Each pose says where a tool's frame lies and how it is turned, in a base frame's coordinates. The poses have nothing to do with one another.
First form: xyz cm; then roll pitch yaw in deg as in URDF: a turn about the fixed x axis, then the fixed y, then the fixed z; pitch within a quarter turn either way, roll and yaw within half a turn.
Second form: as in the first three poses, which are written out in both.
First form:
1: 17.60 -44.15 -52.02 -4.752 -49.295 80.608
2: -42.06 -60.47 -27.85 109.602 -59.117 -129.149
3: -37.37 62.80 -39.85 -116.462 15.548 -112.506
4: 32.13 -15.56 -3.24 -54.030 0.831 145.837
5: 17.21 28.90 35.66 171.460 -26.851 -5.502
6: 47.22 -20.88 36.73 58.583 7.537 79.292
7: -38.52 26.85 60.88 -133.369 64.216 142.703
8: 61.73 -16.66 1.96 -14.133 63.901 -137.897
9: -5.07 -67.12 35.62 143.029 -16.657 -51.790
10: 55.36 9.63 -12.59 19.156 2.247 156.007
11: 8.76 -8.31 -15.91 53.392 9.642 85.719
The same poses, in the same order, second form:
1: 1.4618 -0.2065 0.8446 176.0 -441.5 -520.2
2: -2.4840 -1.1490 -2.0049 -420.6 -604.7 -278.5
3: 2.4272 1.0608 2.6455 -373.7 628.0 -398.5
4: 2.7724 -0.4797 0.8473 321.3 -155.6 -32.4
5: 0.1800 0.4449 2.9288 172.1 289.0 356.6
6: 1.2122 1.0183 0.1750 472.2 -208.8 367.3
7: -1.9246 0.0514 1.8745 -385.2 268.5 608.8
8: -1.9526 -0.5034 1.0621 617.3 -166.6 19.6
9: 0.8919 -0.3373 2.5168 -50.7 -671.2 356.2
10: 2.7324 0.0998 -0.3220 553.6 96.3 -125.9
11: 1.4456 0.9407 -0.0674 87.6 -83.1 -159.1
